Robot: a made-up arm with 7 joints. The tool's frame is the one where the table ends.
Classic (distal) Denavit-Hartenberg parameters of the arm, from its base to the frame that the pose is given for. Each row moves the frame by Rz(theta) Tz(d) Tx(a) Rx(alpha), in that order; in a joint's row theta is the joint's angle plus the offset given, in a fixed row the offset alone. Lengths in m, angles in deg.
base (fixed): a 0; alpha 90; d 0.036; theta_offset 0
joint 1: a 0.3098; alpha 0; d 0; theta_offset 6.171
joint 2: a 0.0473; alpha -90; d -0.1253; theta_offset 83.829
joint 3: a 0.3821; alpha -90; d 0.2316; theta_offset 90
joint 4: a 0.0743; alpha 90; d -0.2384; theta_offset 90
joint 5: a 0.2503; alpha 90; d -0.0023; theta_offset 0
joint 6: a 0.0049; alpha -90; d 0.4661; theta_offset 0
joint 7: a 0.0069; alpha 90; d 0.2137; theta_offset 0
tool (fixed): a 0; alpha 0; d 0.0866; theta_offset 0
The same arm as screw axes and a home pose.
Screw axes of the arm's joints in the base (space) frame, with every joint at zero. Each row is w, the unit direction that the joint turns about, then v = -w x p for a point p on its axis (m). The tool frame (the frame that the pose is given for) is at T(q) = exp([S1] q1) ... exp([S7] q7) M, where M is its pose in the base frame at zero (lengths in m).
S1: w 0 -1 0 v 0.036 0 0
S2: w 0 -1 0 v 0.0693 0 -0.308
S3: w -1 0 0 v 0 -0.1166 0.1253
S4: w 0 0 -1 v -0.5074 0.0764 0
S5: w 0 1 0 v -0.355 0 0.1507
S6: w 0 0 1 v 0.5051 -0.401 0
S7: w 0 1 0 v -0.8211 0 0.4059
M: xyz 0.4128 0.7188 0.9077 (m) quaternion w x y z 1 0 0 0

